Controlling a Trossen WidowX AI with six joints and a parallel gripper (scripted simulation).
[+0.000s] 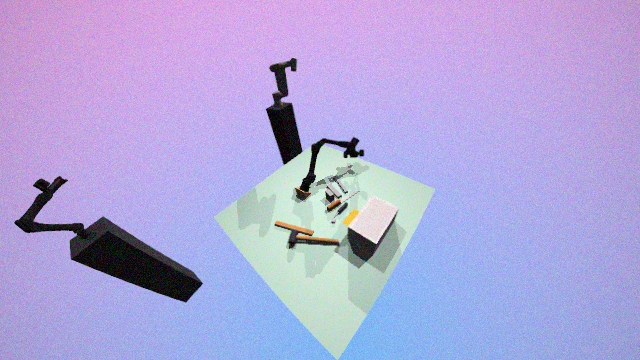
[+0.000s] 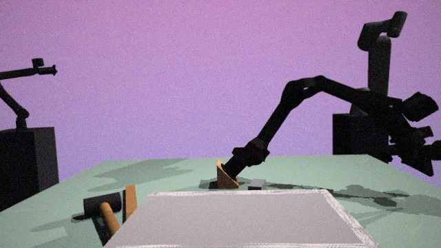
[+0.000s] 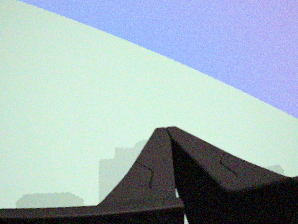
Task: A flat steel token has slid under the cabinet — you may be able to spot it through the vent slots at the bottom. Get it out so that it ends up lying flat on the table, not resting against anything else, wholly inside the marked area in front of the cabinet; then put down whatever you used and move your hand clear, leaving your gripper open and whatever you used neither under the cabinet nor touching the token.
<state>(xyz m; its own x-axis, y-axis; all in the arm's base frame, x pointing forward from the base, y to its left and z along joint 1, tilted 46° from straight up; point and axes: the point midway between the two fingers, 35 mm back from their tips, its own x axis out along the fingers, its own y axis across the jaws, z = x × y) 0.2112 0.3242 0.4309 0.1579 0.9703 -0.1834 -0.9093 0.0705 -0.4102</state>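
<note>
The small grey piece is 680 mm to the right of my gripper tip, 130 mm ahead of it and 50 mm below it. The rest, counted from my gripper tip: grey tool 310 mm to the right, 50 mm below, 20 mm behind; flat wooden stick 860 mm to the right, 100 mm behind, 50 mm below; grey block 500 mm to the right, 30 mm below.
</note>
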